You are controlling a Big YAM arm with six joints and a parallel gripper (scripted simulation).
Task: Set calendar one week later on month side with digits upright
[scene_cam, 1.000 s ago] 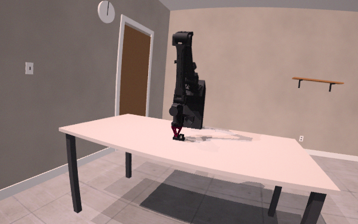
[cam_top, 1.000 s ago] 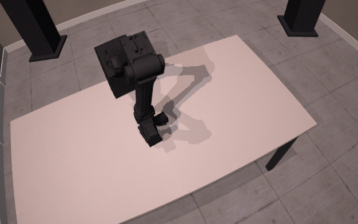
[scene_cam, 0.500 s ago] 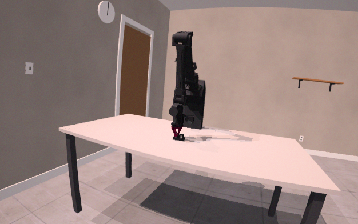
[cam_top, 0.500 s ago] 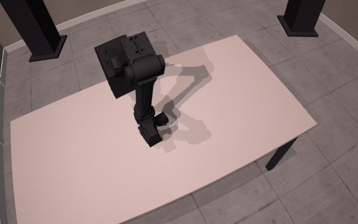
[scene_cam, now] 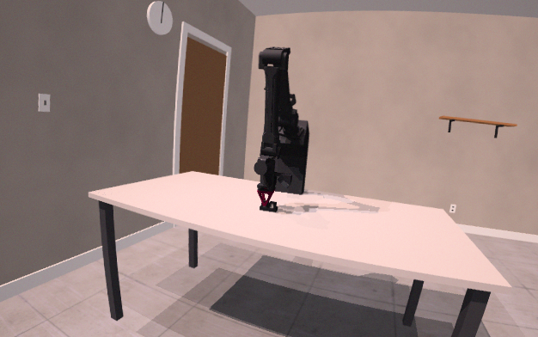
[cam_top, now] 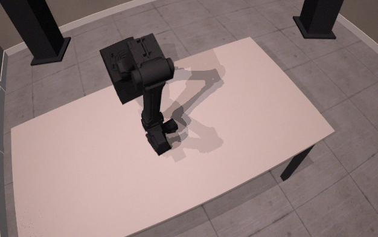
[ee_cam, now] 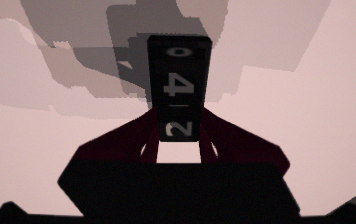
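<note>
The black tray lies 20 mm below my hand, 10 mm to the left of it and 10 mm behind it. From my hand the other things lie so: black calendar block: 30 mm to the left, 20 mm behind.
</note>
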